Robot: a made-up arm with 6 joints.
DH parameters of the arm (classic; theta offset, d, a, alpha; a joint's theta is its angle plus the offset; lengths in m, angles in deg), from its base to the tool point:
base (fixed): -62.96 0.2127 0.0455 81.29
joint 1: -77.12 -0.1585 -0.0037 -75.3
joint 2: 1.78 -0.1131 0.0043 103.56
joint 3: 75.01 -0.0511 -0.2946 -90
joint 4: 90 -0.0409 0.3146 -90
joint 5: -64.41 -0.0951 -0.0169 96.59
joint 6: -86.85 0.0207 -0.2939 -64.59
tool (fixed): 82.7 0.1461 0 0
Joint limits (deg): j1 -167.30..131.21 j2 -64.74..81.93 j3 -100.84..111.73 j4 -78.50..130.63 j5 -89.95..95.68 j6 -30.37..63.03
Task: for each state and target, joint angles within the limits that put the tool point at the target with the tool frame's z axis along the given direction. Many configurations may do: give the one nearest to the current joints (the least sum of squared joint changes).
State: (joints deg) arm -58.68 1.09 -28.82 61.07 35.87 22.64
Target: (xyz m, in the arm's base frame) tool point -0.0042 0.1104 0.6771 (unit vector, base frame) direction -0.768 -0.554 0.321
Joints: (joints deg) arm -47.98 30.86 -47.75 84.45 43.11 45.63
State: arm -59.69 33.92 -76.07 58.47 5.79 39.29
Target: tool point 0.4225 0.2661 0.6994 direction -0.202 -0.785 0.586
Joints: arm -47.42 -4.77 -46.25 37.37 3.46 43.87
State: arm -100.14 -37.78 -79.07 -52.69 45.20 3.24
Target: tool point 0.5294 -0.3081 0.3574 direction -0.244 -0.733 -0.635
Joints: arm -79.88 18.79 -73.30 -19.83 3.95 17.94
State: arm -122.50 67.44 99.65 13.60 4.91 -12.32
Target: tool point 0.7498 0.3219 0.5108 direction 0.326 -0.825 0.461
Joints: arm -107.81 42.72 69.88 42.93 -2.64 -28.59
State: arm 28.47 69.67 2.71 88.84 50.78 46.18
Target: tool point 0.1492 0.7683 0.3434 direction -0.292 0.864 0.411
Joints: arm -20.27 74.61 29.34 62.84 64.48 25.03
